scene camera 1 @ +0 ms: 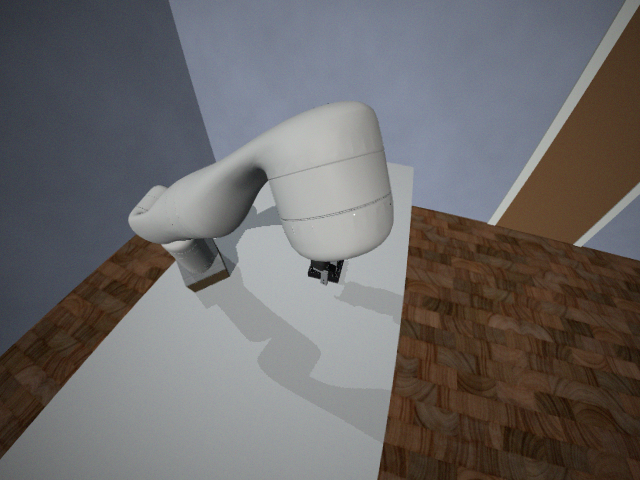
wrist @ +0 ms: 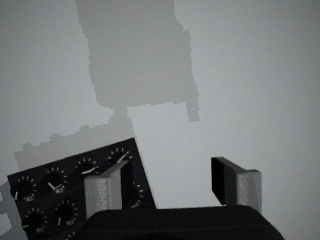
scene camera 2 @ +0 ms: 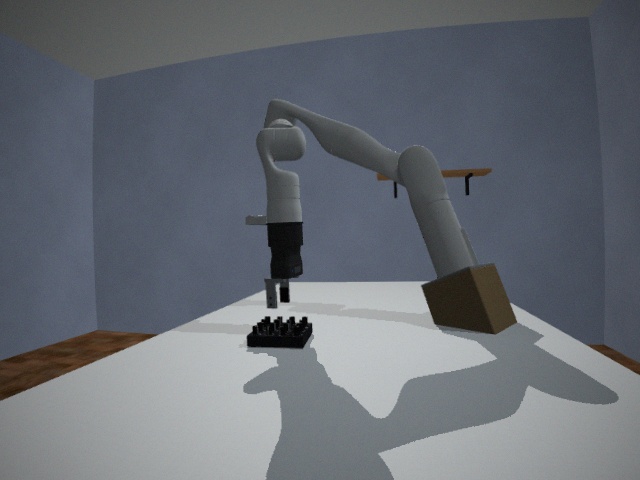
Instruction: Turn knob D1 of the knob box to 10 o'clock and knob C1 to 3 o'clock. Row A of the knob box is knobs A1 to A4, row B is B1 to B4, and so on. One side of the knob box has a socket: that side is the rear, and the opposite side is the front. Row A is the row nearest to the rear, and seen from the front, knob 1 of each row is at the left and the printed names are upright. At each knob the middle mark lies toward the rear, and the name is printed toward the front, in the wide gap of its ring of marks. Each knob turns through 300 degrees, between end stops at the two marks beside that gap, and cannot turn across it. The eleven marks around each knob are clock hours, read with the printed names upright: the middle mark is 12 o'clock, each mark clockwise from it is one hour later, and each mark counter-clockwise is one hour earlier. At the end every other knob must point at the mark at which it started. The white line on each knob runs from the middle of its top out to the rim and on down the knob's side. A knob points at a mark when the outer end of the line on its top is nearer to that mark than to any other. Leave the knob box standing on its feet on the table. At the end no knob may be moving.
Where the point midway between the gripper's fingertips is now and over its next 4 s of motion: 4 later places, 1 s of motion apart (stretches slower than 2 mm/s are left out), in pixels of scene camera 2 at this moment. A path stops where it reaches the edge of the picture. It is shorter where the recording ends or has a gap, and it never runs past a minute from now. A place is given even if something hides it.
My gripper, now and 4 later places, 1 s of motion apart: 278,305; 281,305; 284,305; 286,305; 300,306
